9 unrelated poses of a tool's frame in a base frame.
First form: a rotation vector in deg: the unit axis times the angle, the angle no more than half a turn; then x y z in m.
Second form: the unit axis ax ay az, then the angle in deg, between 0 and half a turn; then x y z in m. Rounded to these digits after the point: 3 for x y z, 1 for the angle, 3 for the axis.
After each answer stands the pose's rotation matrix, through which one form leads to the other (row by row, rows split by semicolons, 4 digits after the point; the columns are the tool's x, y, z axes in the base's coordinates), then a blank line. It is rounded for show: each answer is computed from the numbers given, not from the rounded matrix.
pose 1, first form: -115.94 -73.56 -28.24 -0.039 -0.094 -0.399
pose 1, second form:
-0.827 -0.525 -0.201 140.2 -0.039 -0.094 -0.399
0.4414 0.8964 -0.0414; 0.6384 -0.2812 0.7165; 0.6306 -0.3427 -0.6963

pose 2, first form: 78.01 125.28 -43.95 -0.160 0.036 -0.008
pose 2, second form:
0.507 0.814 -0.285 154.0 -0.160 0.036 -0.008
-0.4114 0.9077 0.0823; 0.6574 0.3580 -0.6631; -0.6313 -0.2187 -0.7440

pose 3, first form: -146.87 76.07 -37.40 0.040 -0.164 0.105
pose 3, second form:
-0.866 0.449 -0.221 169.6 0.040 -0.164 0.105
0.5044 -0.7307 0.4600; -0.8105 -0.5844 -0.0395; 0.2977 -0.3529 -0.8870

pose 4, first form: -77.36 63.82 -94.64 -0.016 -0.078 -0.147
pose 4, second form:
-0.561 0.463 -0.686 137.9 -0.016 -0.078 -0.147
-0.1936 0.0079 0.9810; -0.9125 -0.3688 -0.1771; 0.3604 -0.9295 0.0786

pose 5, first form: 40.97 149.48 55.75 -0.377 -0.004 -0.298
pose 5, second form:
0.249 0.908 0.338 164.7 -0.377 -0.004 -0.298
-0.8431 0.3542 0.4046; 0.5327 0.6534 0.5379; -0.0738 0.6690 -0.7396

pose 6, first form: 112.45 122.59 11.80 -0.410 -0.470 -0.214
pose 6, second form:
0.674 0.735 0.071 166.8 -0.410 -0.470 -0.214
-0.0762 0.9620 0.2624; 0.9943 0.0929 -0.0517; -0.0741 0.2569 -0.9636

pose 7, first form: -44.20 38.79 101.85 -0.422 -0.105 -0.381
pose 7, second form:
-0.376 0.330 0.866 117.6 -0.422 -0.105 -0.381
-0.2567 -0.9488 -0.1840; 0.5860 -0.3042 0.7510; -0.7686 0.0850 0.6341

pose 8, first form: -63.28 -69.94 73.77 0.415 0.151 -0.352
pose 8, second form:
-0.528 -0.584 0.616 119.7 0.415 0.151 -0.352
-0.0783 -0.0731 -0.9942; 0.9967 0.0143 -0.0795; 0.0201 -0.9972 0.0718

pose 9, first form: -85.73 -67.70 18.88 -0.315 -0.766 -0.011
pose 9, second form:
-0.773 -0.611 0.170 110.9 -0.315 -0.766 -0.011
0.4549 0.4813 -0.7493; 0.7996 0.1497 0.5816; 0.3921 -0.8637 -0.3167

